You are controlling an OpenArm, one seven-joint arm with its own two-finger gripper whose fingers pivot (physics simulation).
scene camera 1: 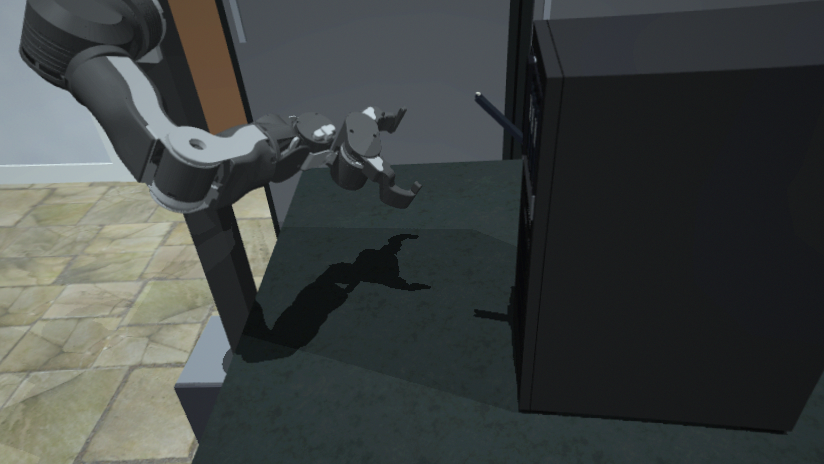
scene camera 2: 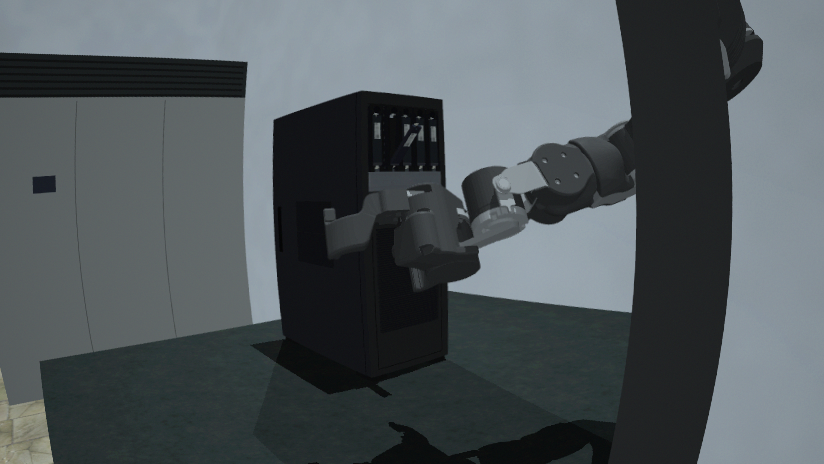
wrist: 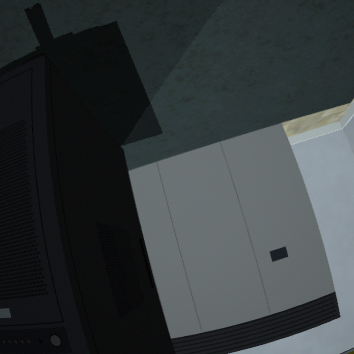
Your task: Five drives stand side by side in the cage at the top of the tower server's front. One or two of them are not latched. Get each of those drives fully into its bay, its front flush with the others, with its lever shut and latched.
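The dark tower server (scene camera 1: 680, 230) (scene camera 2: 322, 311) (wrist: 95, 200) stands upright on the table. In scene camera 2, five drives are side by side in the cage at its top front. The second drive from the left (scene camera 2: 392, 129) has its lever (scene camera 1: 498, 114) (scene camera 2: 408, 142) swung out from the bottom, slanting up and away from the front. The other four levers look shut. Whether that drive sits proud of the others is too dark to tell. My gripper (scene camera 1: 410, 147) (scene camera 2: 373, 247) is open and empty, in front of the tower and apart from it, lower than the lever's tip. The drives do not show in the wrist view.
The green-black table top (scene camera 1: 374, 415) (scene camera 2: 172, 391) (wrist: 240, 65) carries shadows of the arm, lever and tower. A grey cabinet (scene camera 2: 126, 219) (wrist: 225, 240) stands beyond the table. The arm's dark post (scene camera 1: 222, 282) (scene camera 2: 680, 230) rises at the table edge opposite the tower's front.
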